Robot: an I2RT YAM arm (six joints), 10 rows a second.
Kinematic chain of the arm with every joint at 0, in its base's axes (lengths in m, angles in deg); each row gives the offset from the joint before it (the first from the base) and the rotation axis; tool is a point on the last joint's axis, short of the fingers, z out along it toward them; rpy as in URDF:
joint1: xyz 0 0 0.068 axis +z
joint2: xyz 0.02 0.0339 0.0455 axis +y
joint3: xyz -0.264 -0.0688 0 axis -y
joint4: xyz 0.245 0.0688 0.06 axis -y
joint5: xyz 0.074 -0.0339 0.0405 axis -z
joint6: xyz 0.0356 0 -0.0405 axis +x
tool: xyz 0 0 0 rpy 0 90 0
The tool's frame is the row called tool.
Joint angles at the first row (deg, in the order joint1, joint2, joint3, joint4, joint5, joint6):
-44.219 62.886 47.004 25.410 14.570 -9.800
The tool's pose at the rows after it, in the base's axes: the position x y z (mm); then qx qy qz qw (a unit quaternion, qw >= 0):
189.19 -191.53 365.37 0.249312 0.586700 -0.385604 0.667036
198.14 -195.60 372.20 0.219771 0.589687 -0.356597 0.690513
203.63 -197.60 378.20 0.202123 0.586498 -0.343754 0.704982
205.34 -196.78 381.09 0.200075 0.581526 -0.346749 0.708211
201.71 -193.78 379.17 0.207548 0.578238 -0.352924 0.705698
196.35 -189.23 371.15 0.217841 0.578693 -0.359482 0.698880
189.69 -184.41 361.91 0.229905 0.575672 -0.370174 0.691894
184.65 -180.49 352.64 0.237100 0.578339 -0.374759 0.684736
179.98 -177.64 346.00 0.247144 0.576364 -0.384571 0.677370
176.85 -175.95 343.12 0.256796 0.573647 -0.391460 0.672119
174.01 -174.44 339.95 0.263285 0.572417 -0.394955 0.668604
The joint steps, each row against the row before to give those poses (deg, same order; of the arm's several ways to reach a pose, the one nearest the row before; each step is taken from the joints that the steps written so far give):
0.012 2.456 2.591 1.256 -5.881 1.122
0.023 2.205 2.350 0.961 -5.199 1.062
0.166 1.350 1.637 1.007 -2.525 0.409
0.416 0.232 0.471 0.546 0.462 -0.252
0.097 -1.076 -1.143 0.169 1.297 -0.056
0.130 -1.670 -2.578 0.353 1.623 -0.131
0.044 -1.873 -3.077 1.023 2.060 -0.262
0.012 -1.514 -2.608 0.361 1.072 -0.177
-0.010 -1.223 -2.028 0.557 1.767 -0.329
0.002 -0.806 -0.986 0.031 1.512 -0.026
-0.078 -0.738 -0.991 0.056 0.850 0.090

